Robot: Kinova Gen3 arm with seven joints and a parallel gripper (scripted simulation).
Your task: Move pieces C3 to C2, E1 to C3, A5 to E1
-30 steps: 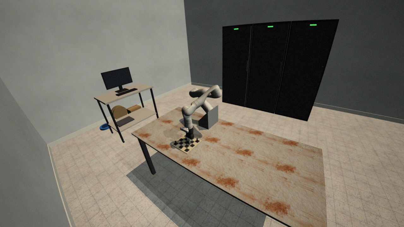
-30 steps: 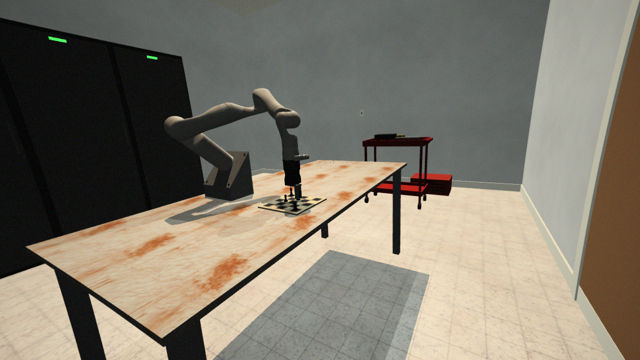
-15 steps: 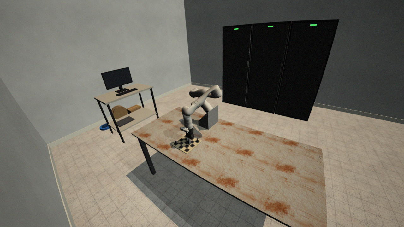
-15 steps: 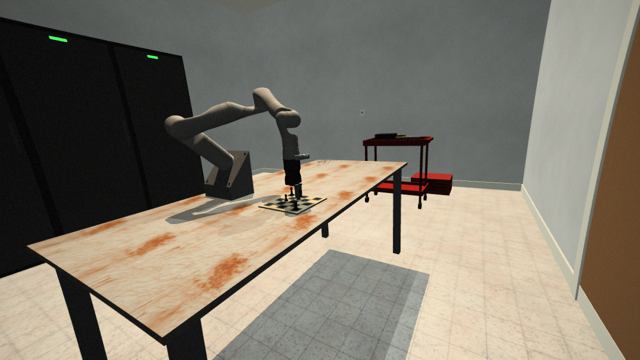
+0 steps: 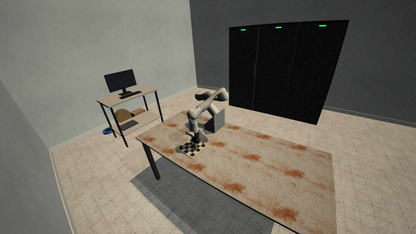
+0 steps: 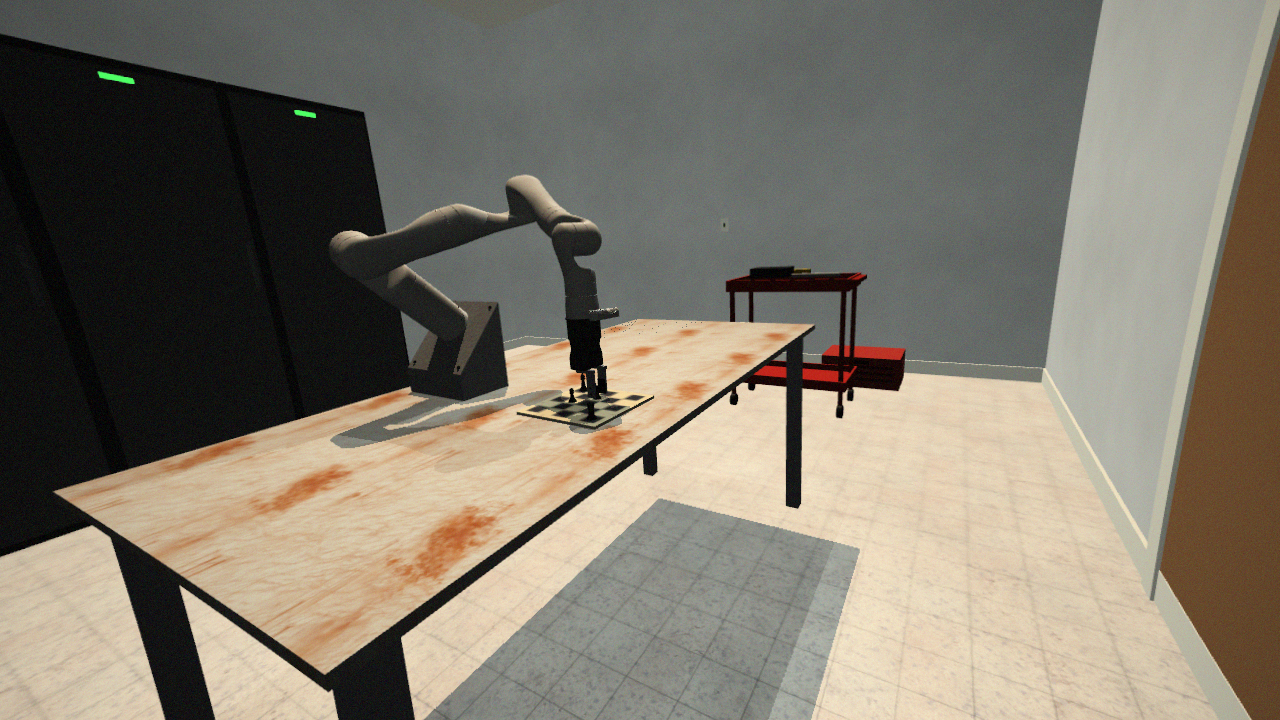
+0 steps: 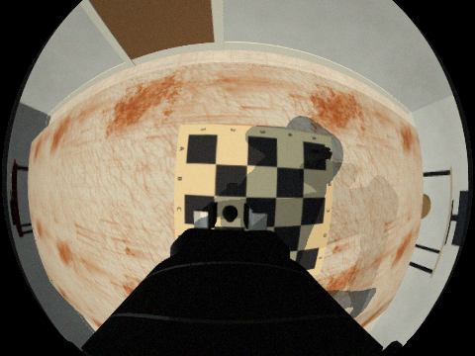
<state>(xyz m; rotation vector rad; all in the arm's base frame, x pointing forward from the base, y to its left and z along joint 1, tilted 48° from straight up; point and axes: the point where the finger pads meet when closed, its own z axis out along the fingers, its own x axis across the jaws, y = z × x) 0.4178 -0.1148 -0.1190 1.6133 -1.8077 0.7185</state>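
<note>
The chessboard is 4 cm to the right of my hand and 3 cm below it. Also, from my hand: black piece (12 cm to the right, 6 cm ahead, 1 cm below).
</note>
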